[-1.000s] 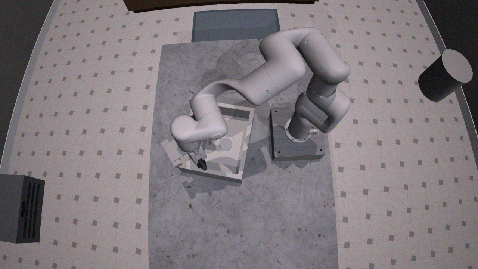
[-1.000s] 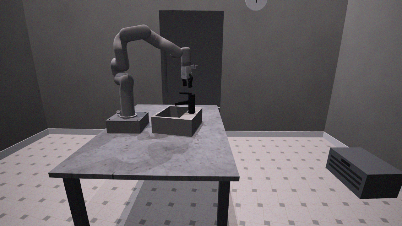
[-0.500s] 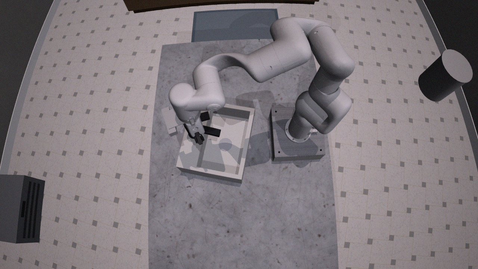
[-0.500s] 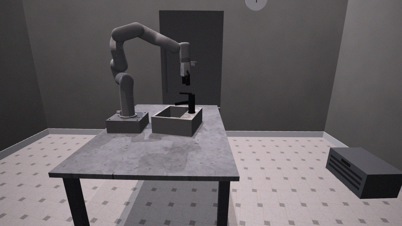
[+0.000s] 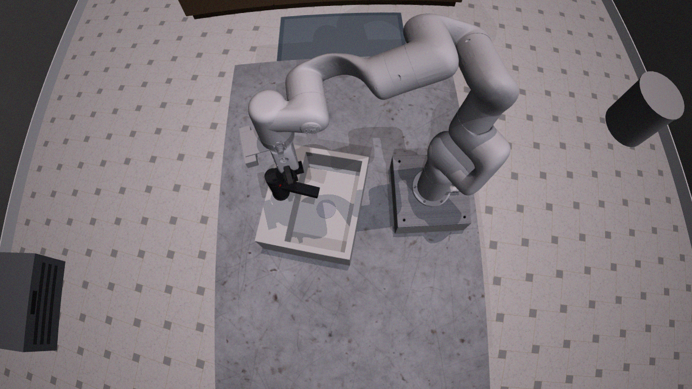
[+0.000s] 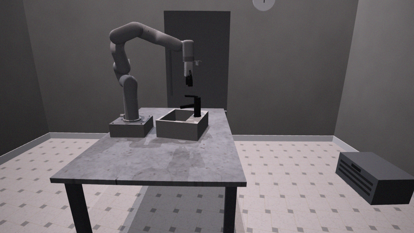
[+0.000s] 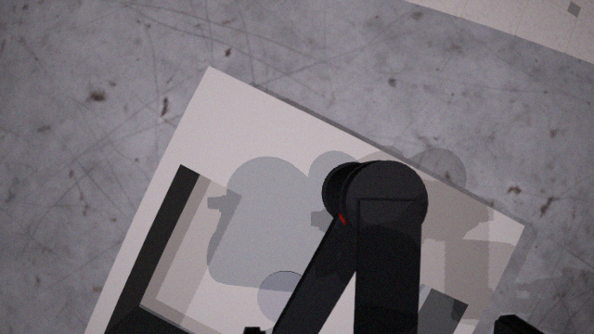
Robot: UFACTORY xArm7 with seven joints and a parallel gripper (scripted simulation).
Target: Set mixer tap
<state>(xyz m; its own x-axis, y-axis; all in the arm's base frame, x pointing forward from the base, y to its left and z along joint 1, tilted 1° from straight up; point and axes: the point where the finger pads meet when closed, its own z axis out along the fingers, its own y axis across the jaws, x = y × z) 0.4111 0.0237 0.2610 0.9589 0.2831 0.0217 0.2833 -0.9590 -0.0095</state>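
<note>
Right now my hand is 1 cm short of the lever, 1 cm to the left of it and 8 cm above it. Also, from my hand: black mixer tap (4 cm ahead, 13 cm below); then grey sink block (6 cm behind, 2 cm to the left, 31 cm below).
</note>
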